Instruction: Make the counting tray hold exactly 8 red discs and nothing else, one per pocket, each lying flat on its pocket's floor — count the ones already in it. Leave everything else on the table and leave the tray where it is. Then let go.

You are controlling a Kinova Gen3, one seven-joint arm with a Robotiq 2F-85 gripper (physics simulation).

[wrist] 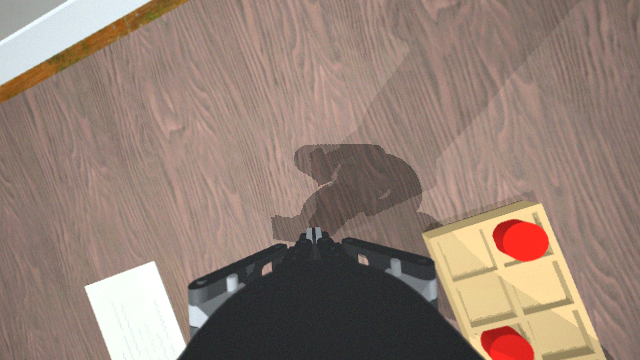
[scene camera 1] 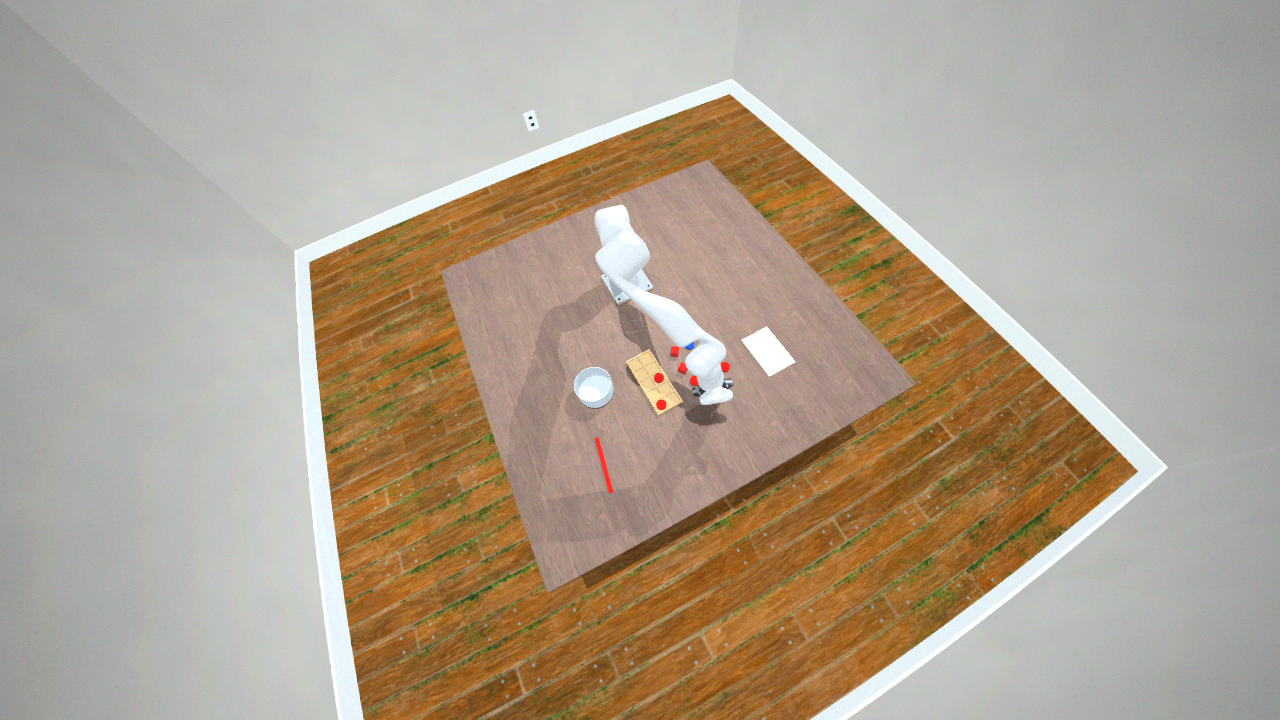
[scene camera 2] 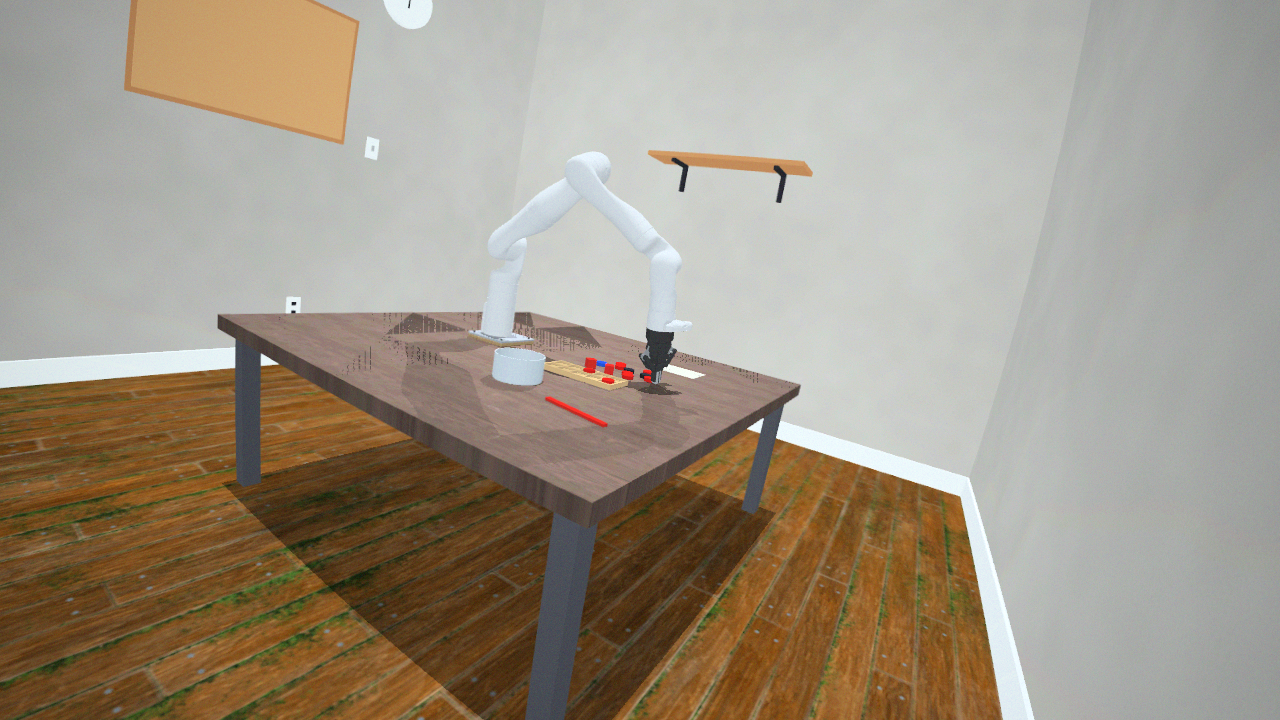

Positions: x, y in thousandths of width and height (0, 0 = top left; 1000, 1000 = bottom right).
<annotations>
A tan counting tray shows in the wrist view (762, 804), in scene camera 1 (504, 509) and in scene camera 2 (441, 512). A white bowl shows in scene camera 1 (464, 537) and in scene camera 2 (403, 509); in the wrist view it is out of frame.
</annotations>
